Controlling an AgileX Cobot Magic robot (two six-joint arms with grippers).
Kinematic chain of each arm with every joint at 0, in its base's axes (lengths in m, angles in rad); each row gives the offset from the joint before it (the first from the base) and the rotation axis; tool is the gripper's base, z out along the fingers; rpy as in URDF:
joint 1: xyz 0 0 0.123 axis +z
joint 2: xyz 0 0 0 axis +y
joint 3: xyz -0.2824 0 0.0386 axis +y
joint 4: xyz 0.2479 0 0.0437 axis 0.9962 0 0.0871
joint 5: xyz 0 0 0 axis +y
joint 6: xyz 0.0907 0 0.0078 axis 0.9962 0 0.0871
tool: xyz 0 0 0 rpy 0 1.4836 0
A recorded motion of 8 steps. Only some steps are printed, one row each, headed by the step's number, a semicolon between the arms.
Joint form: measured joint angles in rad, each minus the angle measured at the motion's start. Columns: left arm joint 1, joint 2, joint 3, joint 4, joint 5, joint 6; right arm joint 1, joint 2, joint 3, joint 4, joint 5, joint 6.
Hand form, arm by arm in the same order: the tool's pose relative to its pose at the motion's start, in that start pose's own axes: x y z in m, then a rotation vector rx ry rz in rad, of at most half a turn. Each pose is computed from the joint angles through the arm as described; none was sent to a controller.
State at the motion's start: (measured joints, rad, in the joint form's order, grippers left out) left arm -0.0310 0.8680 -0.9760 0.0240 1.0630 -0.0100; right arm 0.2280 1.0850 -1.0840 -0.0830 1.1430 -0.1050
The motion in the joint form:
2: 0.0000 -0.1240 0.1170 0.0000 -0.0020 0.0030; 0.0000 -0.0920 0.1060 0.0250 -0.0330 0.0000
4: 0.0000 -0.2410 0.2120 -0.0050 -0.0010 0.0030; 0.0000 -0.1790 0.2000 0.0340 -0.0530 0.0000
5: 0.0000 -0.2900 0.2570 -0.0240 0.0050 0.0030; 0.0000 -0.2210 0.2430 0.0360 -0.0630 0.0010
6: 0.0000 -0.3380 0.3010 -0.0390 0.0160 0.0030; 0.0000 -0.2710 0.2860 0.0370 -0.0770 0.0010
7: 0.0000 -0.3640 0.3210 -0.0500 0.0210 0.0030; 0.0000 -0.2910 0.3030 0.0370 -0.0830 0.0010
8: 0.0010 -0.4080 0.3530 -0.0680 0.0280 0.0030; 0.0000 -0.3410 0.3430 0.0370 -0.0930 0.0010
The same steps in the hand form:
2: 0.0337 0.0000 -0.0042 0.0000 -0.0090 0.0029; 0.0250 0.0057 0.0002 -0.0209 -0.0213 0.0099
4: 0.0629 -0.0003 -0.0078 0.0043 -0.0300 0.0000; 0.0489 0.0099 0.0010 -0.0276 -0.0351 0.0137
5: 0.0766 -0.0019 -0.0070 0.0210 -0.0278 -0.0090; 0.0600 0.0117 0.0016 -0.0284 -0.0442 0.0157
6: 0.0903 -0.0032 -0.0055 0.0343 -0.0207 -0.0158; 0.0715 0.0134 0.0010 -0.0268 -0.0652 0.0168
7: 0.0969 -0.0041 -0.0054 0.0441 -0.0216 -0.0208; 0.0761 0.0140 0.0009 -0.0258 -0.0741 0.0170
8: 0.1074 -0.0055 -0.0051 0.0597 -0.0265 -0.0295; 0.0874 0.0156 0.0006 -0.0233 -0.0939 0.0178

